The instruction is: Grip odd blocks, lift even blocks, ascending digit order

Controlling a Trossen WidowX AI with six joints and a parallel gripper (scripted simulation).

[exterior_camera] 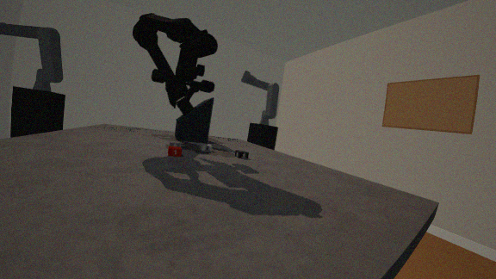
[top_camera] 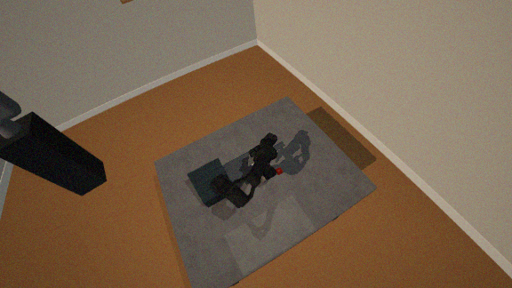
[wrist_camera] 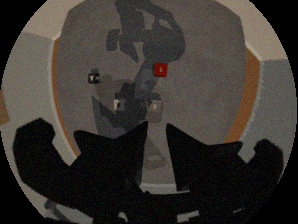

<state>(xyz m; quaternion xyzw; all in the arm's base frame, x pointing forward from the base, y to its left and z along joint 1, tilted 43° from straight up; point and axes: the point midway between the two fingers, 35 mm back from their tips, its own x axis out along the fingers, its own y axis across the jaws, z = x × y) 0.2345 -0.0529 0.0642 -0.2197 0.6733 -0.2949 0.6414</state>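
My gripper tip is 10 cm short of the red block, 1 cm to the left of it and 11 cm above it. From my gripper tip the other things lie so: light grey block (11 cm to the left, 11 cm below); then dark block (9 cm ahead, 20 cm to the left, 11 cm below).
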